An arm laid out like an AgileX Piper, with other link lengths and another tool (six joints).
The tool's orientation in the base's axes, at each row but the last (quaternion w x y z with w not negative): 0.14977, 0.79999, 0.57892, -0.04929; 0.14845, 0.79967, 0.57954, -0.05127; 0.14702, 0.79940, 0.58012, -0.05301; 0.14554, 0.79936, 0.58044, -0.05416; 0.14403, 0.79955, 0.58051, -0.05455; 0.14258, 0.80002, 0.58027, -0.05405; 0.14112, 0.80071, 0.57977, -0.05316; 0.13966, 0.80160, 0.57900, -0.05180; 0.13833, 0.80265, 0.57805, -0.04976; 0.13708, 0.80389, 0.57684, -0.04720
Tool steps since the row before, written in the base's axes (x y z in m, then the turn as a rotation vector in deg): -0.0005, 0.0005, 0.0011, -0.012, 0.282, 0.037; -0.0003, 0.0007, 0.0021, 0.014, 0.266, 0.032; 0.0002, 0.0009, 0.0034, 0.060, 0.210, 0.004; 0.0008, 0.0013, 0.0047, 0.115, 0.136, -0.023; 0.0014, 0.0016, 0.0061, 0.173, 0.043, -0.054; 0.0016, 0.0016, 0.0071, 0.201, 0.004, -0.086; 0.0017, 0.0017, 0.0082, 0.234, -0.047, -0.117; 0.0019, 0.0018, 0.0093, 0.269, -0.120, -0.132; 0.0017, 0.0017, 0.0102, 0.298, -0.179, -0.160; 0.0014, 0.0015, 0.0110, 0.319, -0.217, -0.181
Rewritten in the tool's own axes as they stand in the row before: 0.0000, -0.0004, -0.0012, 0.244, -0.085, -0.120; 0.0000, -0.0001, -0.0022, 0.239, -0.057, -0.108; 0.0000, 0.0005, -0.0035, 0.210, -0.002, -0.061; 0.0002, 0.0012, -0.0048, 0.167, 0.066, -0.009; 0.0004, 0.0019, -0.0062, 0.108, 0.142, 0.053; 0.0002, 0.0022, -0.0071, 0.090, 0.174, 0.097; 0.0001, 0.0025, -0.0082, 0.062, 0.215, 0.144; 0.0000, 0.0028, -0.0092, 0.010, 0.267, 0.181; -0.0003, 0.0028, -0.0101, -0.028, 0.307, 0.227; -0.0007, 0.0027, -0.0108, -0.051, 0.334, 0.259
